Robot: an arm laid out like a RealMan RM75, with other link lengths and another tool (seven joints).
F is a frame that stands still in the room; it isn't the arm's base.
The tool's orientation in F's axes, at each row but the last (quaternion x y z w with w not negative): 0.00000, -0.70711, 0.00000, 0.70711; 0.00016, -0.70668, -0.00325, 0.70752; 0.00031, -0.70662, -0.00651, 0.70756; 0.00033, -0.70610, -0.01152, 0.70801
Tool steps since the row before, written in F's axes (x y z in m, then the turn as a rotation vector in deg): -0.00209, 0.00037, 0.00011, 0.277, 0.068, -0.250; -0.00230, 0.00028, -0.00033, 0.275, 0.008, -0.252; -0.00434, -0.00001, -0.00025, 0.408, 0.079, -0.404; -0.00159, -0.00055, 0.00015, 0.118, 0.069, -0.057
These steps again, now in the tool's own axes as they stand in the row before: 0.00011, 0.00037, 0.00209, -0.250, 0.068, -0.277; -0.00033, 0.00027, 0.00230, -0.252, 0.008, -0.275; -0.00026, -0.00005, 0.00434, -0.404, 0.079, -0.408; 0.00016, -0.00057, 0.00158, -0.058, 0.070, -0.117
